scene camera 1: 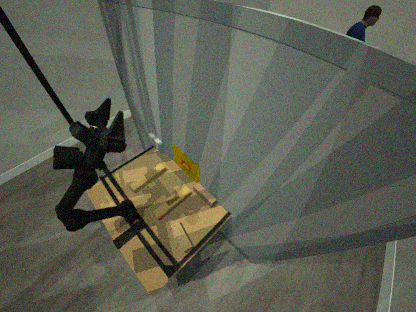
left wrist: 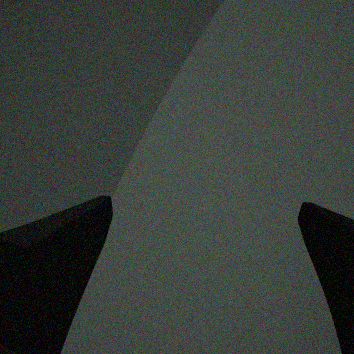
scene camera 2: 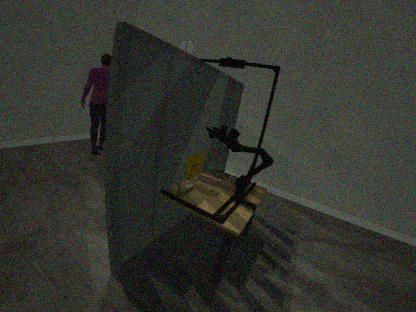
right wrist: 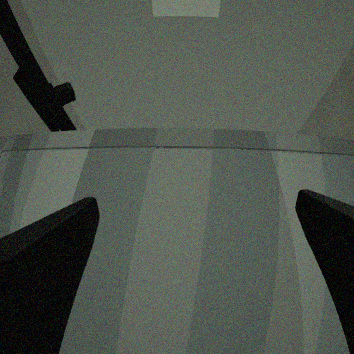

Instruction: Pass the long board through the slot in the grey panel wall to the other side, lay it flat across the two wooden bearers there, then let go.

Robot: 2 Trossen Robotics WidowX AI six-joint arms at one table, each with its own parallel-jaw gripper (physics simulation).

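The grey panel wall [scene camera 1: 250, 115] [scene camera 2: 145, 125] stands between the arms, with a yellow plate [scene camera 1: 180, 155] [scene camera 2: 195, 164] around its slot. In scene camera 1, two parallel wooden bars [scene camera 1: 149, 180] [scene camera 1: 174, 206], apparently the bearers, lie on the table below my right gripper. In scene camera 2, a long wooden piece [scene camera 2: 206, 188], possibly the board, lies on the table near the wall; shadows blur its outline. My right gripper [scene camera 1: 114, 107] [right wrist: 200, 204] is open and empty, raised high above the table. My left gripper [scene camera 2: 209, 131] [left wrist: 209, 210] is open and empty, raised near the wall.
A small wooden block [scene camera 1: 205, 195] lies near the wall in scene camera 1, and another block [scene camera 2: 185, 187] lies near the wall in scene camera 2. Black rails edge both tables. A black overhead frame [scene camera 2: 270, 100] rises beside the left arm. A person [scene camera 1: 365, 25] [scene camera 2: 98, 97] stands beyond the wall.
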